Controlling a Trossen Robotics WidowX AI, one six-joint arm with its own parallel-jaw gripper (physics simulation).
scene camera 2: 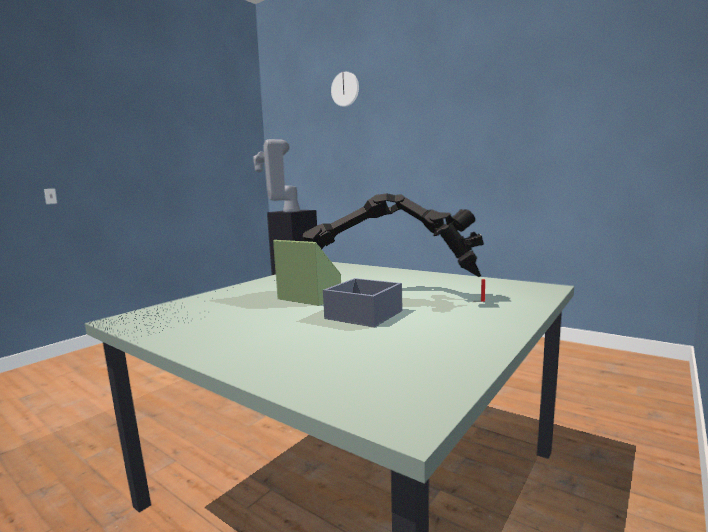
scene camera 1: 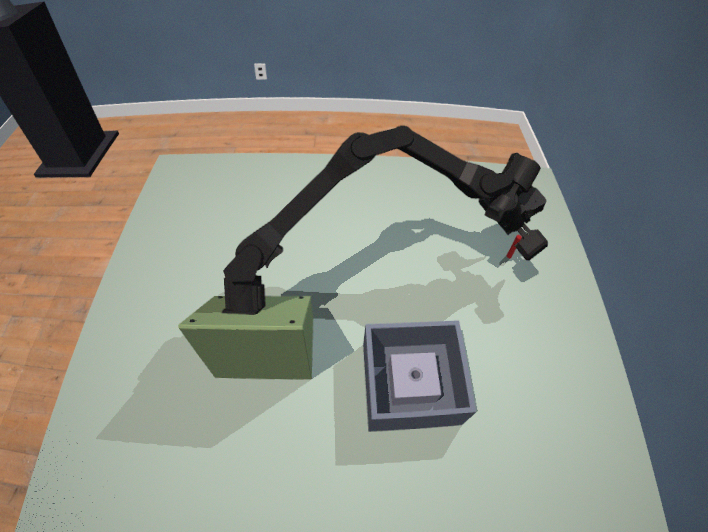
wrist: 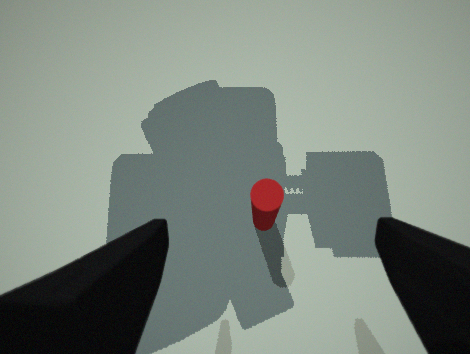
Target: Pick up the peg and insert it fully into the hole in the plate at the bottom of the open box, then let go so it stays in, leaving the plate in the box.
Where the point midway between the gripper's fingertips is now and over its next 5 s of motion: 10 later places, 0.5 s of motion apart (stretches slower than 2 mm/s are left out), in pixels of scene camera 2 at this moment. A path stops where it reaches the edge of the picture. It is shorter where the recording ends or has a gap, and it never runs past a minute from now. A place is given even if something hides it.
The gripper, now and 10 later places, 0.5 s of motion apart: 478,273; 478,279; 478,286; 479,287; 478,285; 482,280; 487,281; 486,288; 486,288; 487,273; 487,257
